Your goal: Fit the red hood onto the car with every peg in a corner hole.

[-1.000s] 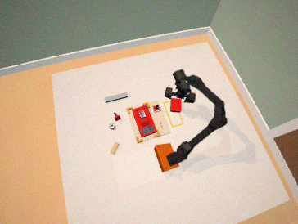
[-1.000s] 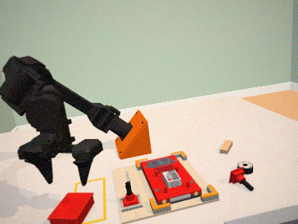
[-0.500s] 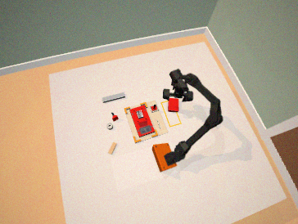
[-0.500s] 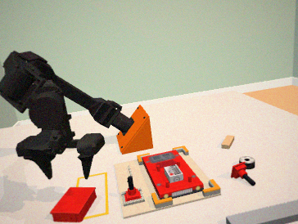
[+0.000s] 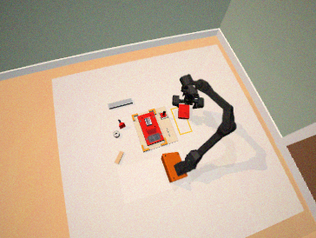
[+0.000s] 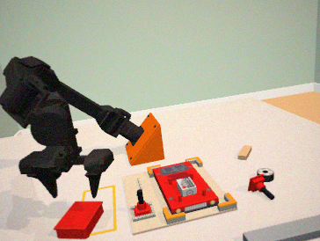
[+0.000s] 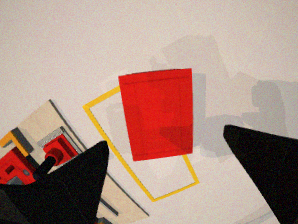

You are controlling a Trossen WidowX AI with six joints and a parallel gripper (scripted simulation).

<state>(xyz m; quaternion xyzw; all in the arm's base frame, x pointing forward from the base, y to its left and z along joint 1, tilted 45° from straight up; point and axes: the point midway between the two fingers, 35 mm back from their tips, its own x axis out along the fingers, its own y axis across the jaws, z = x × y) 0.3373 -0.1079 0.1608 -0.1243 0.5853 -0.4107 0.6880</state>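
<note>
Right now the red hood is 5 cm below my gripper tip. Round my gripper tip: grey bar: 20 cm ahead, 37 cm to the left, 6 cm below; then wooden block: 14 cm behind, 48 cm to the left, 6 cm below; then grey engine block: 25 cm to the left, 4 cm below.
</note>
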